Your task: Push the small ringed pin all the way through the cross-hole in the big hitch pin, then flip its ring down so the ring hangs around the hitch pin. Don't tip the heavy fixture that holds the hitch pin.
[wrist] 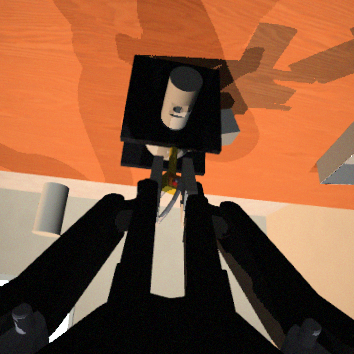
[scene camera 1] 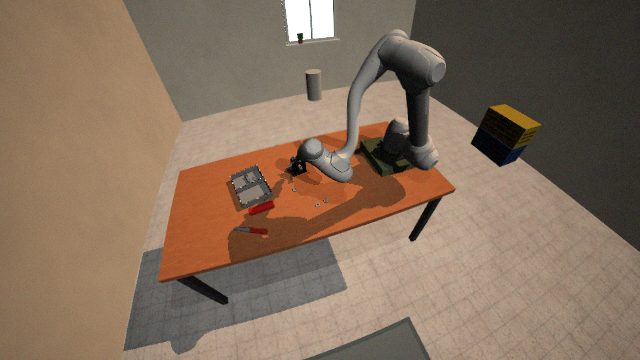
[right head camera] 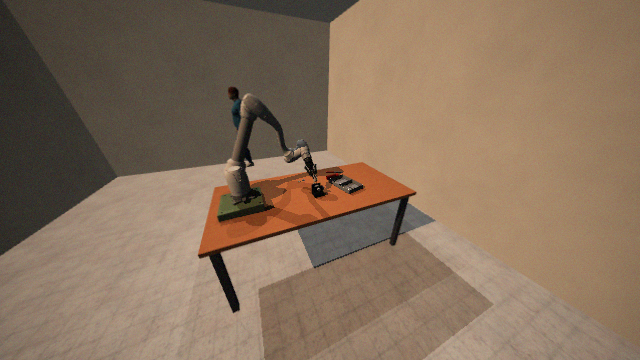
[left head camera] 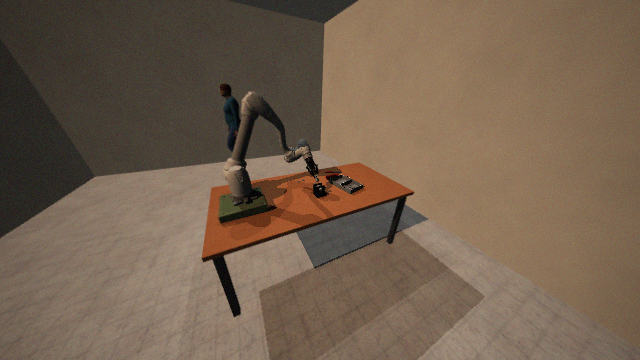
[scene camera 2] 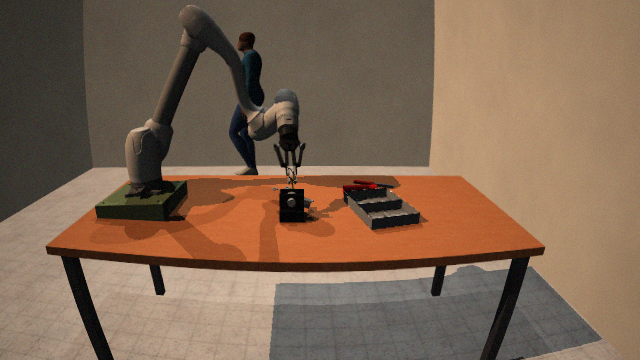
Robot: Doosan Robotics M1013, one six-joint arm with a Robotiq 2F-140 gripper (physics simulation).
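Where they show: gripper, fingertip midpoint: (wrist: 171, 171) (scene camera 1: 297, 159) (right head camera: 316, 181) (left head camera: 317, 181) (scene camera 2: 292, 182); arm's base, origin of the base link: (scene camera 1: 391, 153) (right head camera: 243, 197) (left head camera: 243, 197) (scene camera 2: 147, 190).
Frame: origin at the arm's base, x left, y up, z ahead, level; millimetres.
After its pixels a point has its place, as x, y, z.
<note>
The gripper (left head camera: 316, 178) @(-178, 66, 633) (right head camera: 315, 179) @(-178, 66, 633) (scene camera 2: 291, 171) @(-178, 66, 633) (wrist: 173, 172) @(-178, 66, 633) is shut on the small ringed pin (scene camera 2: 292, 181) @(-177, 71, 634) (wrist: 172, 159) @(-174, 57, 634), which has a yellow shank and a grey ring (wrist: 169, 207) @(-145, 107, 633) between the fingers. The pin's tip is at the back edge of the black fixture (left head camera: 318, 190) @(-233, 0, 606) (scene camera 2: 291, 215) @(-265, -29, 619) (wrist: 142, 100) @(-171, -1, 602) in the wrist view, close above it in scene camera 2. The fixture stands upright. The big grey hitch pin (scene camera 2: 291, 202) @(-256, 18, 621) (wrist: 181, 95) @(-128, 26, 637) sticks out of it, with a dark cross-hole visible near its end. In scene camera 1 the arm hides the fingers.
A grey compartment tray (scene camera 1: 237, 192) @(-198, -45, 1069) (scene camera 2: 397, 220) @(-360, -35, 992) stands beside the fixture. A red object (scene camera 1: 261, 208) @(19, -24, 954) and a red-handled tool (scene camera 1: 258, 231) @(146, -46, 1012) lie near it. Small metal parts (scene camera 1: 317, 205) @(135, -54, 649) (scene camera 1: 294, 190) @(-46, -55, 725) lie on the table. A grey block (wrist: 230, 127) @(-199, 3, 691) (scene camera 2: 309, 202) @(-228, 3, 690) is against the fixture's side. A person (scene camera 2: 252, 75) is behind the table.
</note>
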